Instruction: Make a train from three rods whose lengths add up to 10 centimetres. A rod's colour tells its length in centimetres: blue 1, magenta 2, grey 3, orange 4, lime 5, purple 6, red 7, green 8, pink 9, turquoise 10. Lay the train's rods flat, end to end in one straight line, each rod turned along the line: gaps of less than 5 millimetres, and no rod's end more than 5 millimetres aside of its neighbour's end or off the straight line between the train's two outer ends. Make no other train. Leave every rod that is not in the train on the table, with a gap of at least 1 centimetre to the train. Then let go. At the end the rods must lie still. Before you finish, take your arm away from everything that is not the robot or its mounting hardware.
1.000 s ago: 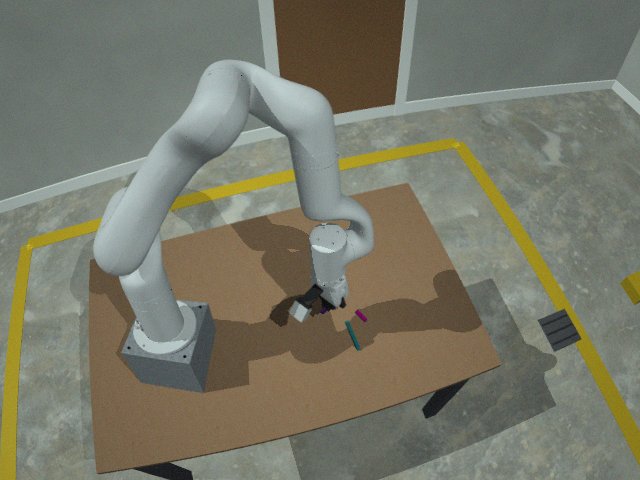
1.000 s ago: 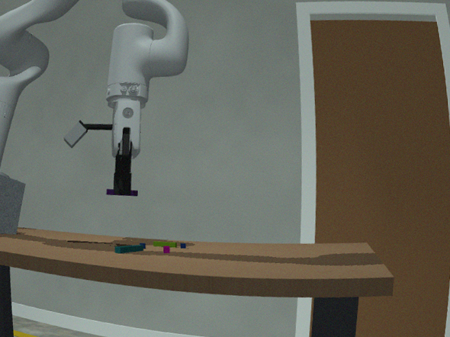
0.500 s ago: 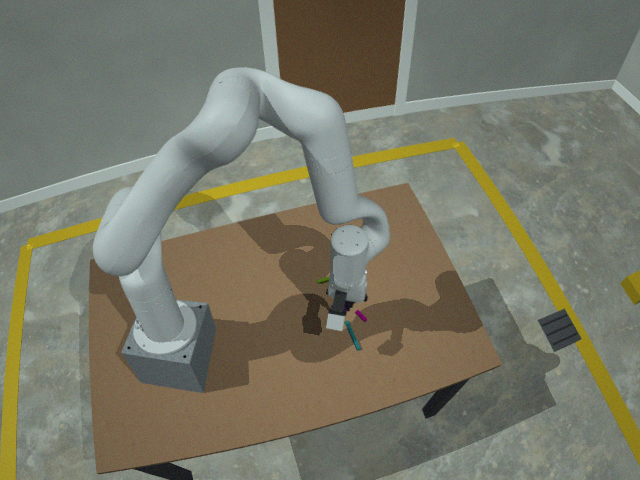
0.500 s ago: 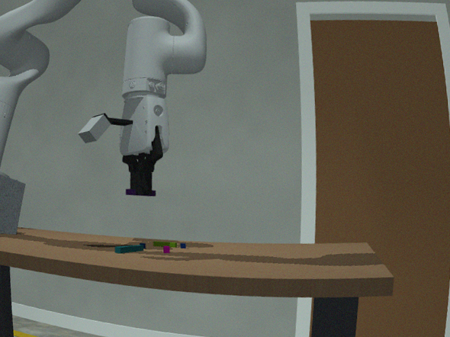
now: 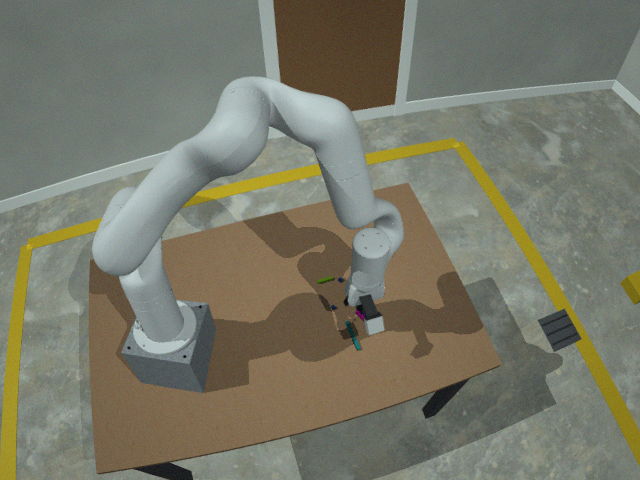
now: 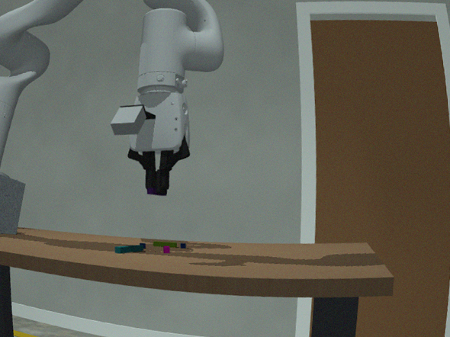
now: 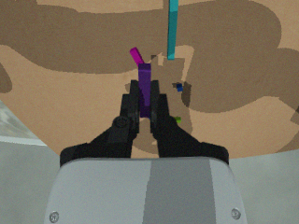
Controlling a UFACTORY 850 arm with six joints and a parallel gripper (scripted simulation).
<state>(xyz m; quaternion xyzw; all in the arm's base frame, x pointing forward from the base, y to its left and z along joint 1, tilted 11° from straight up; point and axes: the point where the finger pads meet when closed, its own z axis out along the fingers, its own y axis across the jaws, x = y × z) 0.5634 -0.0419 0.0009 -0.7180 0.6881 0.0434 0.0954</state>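
The turquoise rod lies 3 cm behind my hand, 3 cm to the right of it and 12 cm below it. Round my hand: lime rod (7 cm behind, 18 cm to the left, 12 cm below); purple rod (2 cm below).
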